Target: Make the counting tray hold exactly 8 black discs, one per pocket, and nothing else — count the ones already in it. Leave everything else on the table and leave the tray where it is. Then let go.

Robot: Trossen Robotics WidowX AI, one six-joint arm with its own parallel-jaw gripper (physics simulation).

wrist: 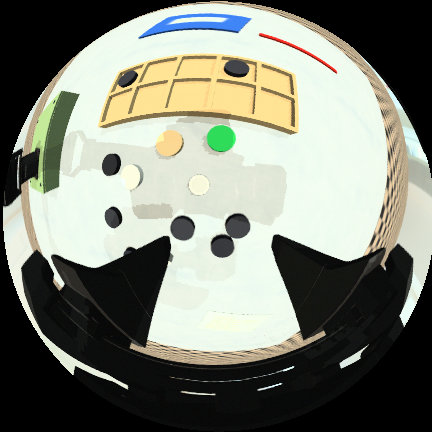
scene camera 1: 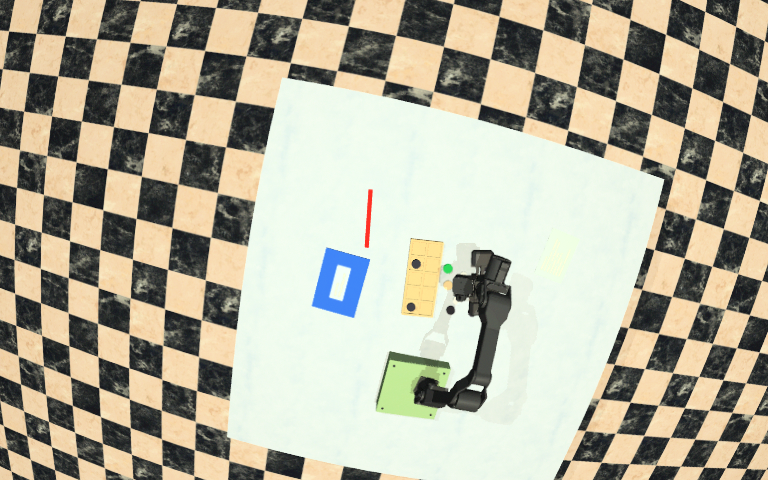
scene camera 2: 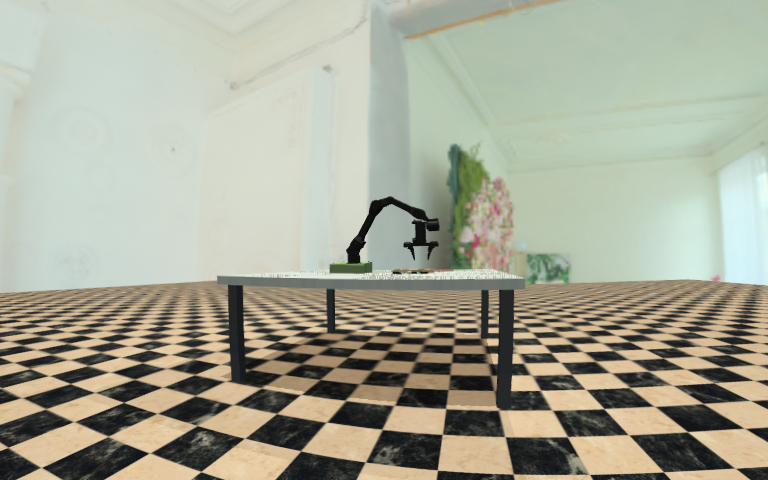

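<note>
The tan counting tray (scene camera 1: 428, 277) (wrist: 190, 95) has two rows of five pockets. Two pockets of the row farther from my gripper hold black discs: one disc (scene camera 1: 410, 306) (wrist: 128, 78) in the end pocket toward the arm's base, one disc (scene camera 1: 415, 263) (wrist: 236, 68) in the fourth pocket from there. My gripper (scene camera 2: 420, 258) (wrist: 221, 241) is open and empty, above the table beside the tray. In the wrist view, loose black discs (wrist: 111, 164) (wrist: 113, 217) (wrist: 182, 228) (wrist: 237, 225) (wrist: 222, 246) lie on the table; another (wrist: 130, 251) is mostly hidden by the left finger.
A green disc (scene camera 1: 448, 268) (wrist: 221, 138) and a tan disc (wrist: 169, 143) lie beside the tray, with a white disc (wrist: 132, 177) and a cream disc (wrist: 198, 185) nearer me. A blue frame (scene camera 1: 327, 278), a red stick (scene camera 1: 368, 218) and a pale yellow sheet (scene camera 1: 557, 254) are farther out.
</note>
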